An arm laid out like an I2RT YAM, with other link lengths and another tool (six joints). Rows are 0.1 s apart.
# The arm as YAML. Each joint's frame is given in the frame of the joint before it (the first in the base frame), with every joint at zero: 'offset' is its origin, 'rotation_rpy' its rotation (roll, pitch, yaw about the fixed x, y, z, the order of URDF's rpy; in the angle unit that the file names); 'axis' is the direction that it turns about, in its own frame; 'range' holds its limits. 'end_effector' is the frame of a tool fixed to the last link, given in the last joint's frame.
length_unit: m
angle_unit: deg
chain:
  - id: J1
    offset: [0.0, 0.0, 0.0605]
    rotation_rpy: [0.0, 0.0, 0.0]
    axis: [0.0, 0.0, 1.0]
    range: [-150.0, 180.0]
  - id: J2
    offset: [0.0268, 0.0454, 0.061]
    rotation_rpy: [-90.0, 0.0, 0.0]
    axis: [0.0, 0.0, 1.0]
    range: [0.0, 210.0]
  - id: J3
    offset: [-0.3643, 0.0, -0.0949]
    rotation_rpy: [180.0, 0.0, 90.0]
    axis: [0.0, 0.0, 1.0]
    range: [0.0, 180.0]
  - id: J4
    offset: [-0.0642, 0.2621, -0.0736]
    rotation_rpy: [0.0, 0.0, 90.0]
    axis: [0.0, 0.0, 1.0]
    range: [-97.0, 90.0]
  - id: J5
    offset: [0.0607, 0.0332, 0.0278]
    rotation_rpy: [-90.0, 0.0, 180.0]
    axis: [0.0, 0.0, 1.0]
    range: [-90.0, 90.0]
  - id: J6
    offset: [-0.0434, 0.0, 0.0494]
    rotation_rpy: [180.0, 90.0, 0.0]
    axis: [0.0, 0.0, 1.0]
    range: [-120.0, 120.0]
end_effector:
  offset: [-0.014, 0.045, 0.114]
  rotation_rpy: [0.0, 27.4, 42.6]
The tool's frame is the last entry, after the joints.
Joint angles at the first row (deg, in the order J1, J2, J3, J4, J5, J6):
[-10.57 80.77 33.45 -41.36 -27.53 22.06]
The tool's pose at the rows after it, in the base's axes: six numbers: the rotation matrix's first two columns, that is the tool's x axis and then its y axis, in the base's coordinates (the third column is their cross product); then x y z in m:
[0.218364, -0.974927, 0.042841, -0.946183, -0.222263, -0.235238, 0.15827, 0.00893, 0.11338]
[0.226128, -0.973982, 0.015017, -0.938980, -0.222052, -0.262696, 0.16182, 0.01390, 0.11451]
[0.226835, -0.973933, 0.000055, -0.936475, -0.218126, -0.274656, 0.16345, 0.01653, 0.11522]
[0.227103, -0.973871, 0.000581, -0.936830, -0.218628, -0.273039, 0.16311, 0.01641, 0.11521]
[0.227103, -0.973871, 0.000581, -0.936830, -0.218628, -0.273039, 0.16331, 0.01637, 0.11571]
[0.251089, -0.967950, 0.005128, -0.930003, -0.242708, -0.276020, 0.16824, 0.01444, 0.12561]
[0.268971, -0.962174, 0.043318, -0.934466, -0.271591, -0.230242, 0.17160, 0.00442, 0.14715]
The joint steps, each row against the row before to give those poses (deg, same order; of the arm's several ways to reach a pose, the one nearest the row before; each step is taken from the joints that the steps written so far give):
[0.00 0.00 -0.09 0.43 -0.57 -1.04]
[0.00 0.00 0.00 0.61 -2.12 -0.49]
[0.00 0.00 0.00 0.31 -1.07 0.00]
[0.00 0.00 0.00 -0.09 0.07 -0.02]
[0.00 -0.02 0.11 -0.13 0.00 0.00]
[0.00 0.00 2.52 -3.10 0.11 -1.66]
[-0.06 0.00 5.48 -7.61 3.12 -1.29]

